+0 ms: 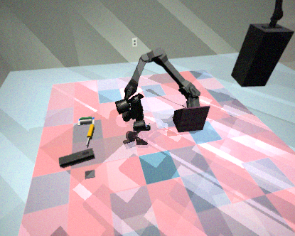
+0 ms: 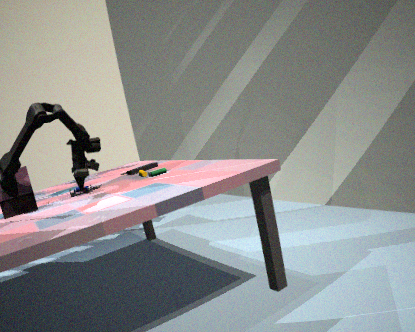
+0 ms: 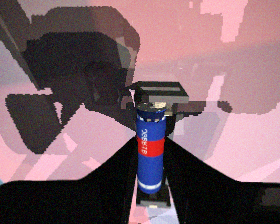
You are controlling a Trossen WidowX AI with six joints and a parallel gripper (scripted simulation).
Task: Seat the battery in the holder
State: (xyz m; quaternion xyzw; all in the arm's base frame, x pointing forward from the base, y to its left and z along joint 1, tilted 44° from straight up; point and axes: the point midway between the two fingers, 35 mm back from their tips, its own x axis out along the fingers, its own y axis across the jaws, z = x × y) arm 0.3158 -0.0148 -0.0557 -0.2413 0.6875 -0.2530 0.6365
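Now: the battery 1 cm above my gripper tip. Round my gripper tip: yellow screwdriver 29 cm ahead, 4 cm to the left; dark flat bar 33 cm ahead, 18 cm to the left; white object 33 cm ahead, 9 cm to the right.
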